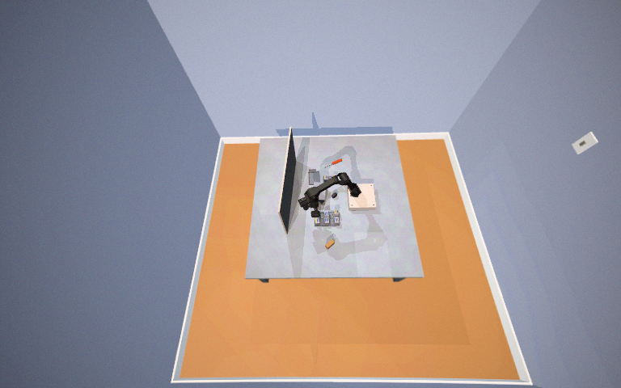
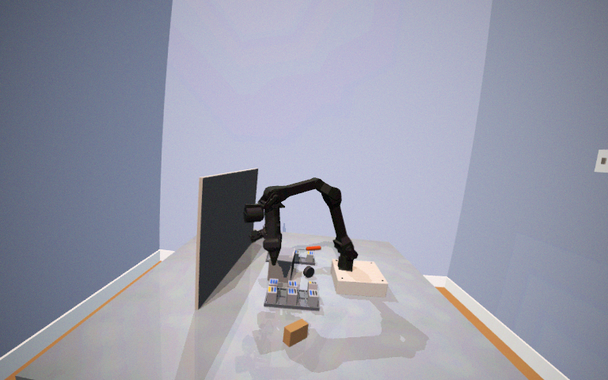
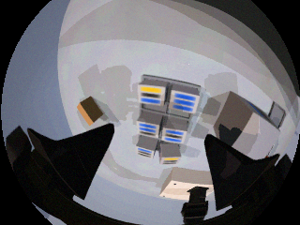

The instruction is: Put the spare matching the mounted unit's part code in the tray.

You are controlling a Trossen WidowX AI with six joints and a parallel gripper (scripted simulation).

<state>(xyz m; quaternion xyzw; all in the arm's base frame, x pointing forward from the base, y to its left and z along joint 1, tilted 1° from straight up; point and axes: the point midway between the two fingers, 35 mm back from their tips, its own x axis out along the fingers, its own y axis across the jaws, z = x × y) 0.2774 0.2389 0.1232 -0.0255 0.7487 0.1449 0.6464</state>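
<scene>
My gripper tip is now 160 mm past the grey spare and 100 mm above it. The rest, counted from my gripper tip: orange block 200 mm to the left, 140 mm behind, 120 mm below; black cylinder 220 mm to the right, 120 mm below, 110 mm behind; mounted unit 190 mm to the right, 90 mm below, 10 mm ahead.
</scene>
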